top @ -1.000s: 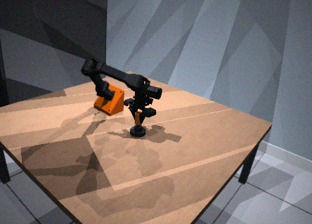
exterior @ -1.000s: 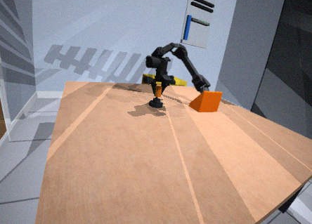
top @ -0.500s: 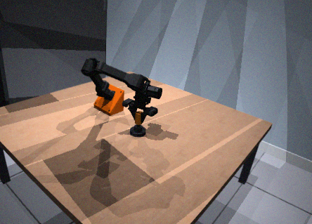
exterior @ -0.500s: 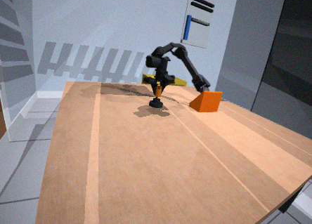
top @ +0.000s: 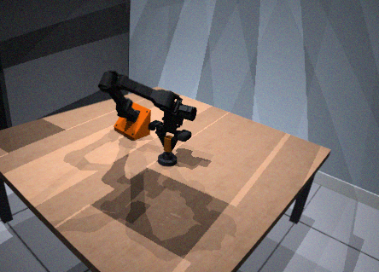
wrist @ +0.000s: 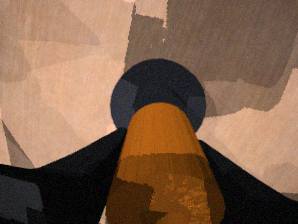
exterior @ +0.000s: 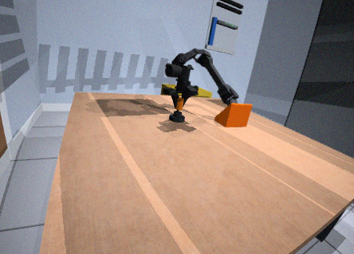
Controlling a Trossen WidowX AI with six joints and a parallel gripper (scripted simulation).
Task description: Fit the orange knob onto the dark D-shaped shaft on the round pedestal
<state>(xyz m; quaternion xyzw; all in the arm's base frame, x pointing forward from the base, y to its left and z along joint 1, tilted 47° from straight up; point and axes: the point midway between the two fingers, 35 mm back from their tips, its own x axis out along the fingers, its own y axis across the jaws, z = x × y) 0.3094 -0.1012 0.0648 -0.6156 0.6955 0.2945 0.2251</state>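
Now: the orange knob 2 cm above my gripper tip. The rest, counted from my gripper tip: round pedestal 4 cm below.
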